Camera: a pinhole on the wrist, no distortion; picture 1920 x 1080 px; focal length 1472.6 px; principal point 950.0 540.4 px. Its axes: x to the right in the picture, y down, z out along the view. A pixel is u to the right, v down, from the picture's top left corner.
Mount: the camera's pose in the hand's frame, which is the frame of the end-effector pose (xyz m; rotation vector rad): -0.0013 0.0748 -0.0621 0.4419 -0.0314 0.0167
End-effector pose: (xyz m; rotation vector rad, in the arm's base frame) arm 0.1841 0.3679 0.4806 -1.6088 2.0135 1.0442
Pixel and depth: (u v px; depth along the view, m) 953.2 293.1 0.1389
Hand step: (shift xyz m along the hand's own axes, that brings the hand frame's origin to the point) -0.0042 -0.0057 0.0534
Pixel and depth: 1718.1 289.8 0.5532
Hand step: 0.2744 -0.2443 0.4073
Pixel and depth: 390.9 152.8 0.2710
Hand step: -0.1097 -0.1066 0.1488
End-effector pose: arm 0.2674 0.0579 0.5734 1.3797 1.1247 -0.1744
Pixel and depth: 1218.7 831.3 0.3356
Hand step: 0.0494 -0.0083 0.2715
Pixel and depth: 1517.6 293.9 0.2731
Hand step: 0.0976 -0.0824 0.1687
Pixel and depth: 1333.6 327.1 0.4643
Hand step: 0.1087 -0.1835 0.3328
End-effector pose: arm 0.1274 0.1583 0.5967 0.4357 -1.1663 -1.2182
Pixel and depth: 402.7 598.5 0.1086
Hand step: -0.0446 0.0318 0.0365
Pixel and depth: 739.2 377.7 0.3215
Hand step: -0.0551 -0.0953 0.2116
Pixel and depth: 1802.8 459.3 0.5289
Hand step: 0.2913 -0.1749 0.4137
